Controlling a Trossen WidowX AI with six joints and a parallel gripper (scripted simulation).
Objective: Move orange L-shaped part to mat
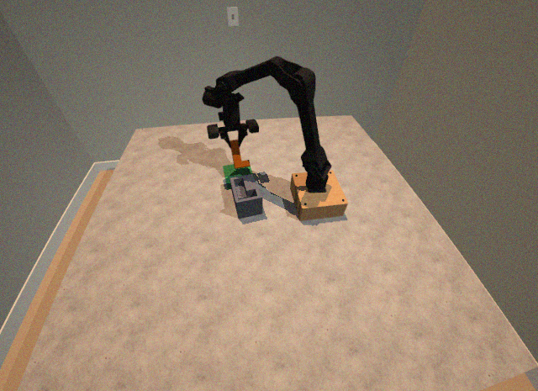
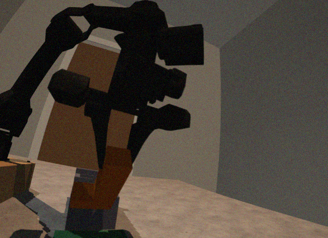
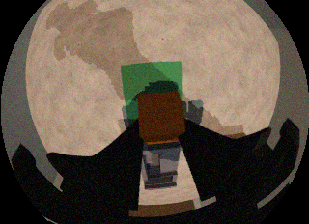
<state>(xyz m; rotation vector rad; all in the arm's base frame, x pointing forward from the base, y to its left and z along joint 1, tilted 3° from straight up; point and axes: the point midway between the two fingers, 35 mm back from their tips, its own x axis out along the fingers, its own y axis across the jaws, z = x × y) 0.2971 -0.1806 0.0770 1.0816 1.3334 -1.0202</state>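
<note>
Right now my gripper tip is 1 cm past the green mat, 2 cm to the right of it and 14 cm above it. Also, from my gripper tip: orange L-shaped part 2 cm behind, 3 cm to the left, 3 cm below.
</note>
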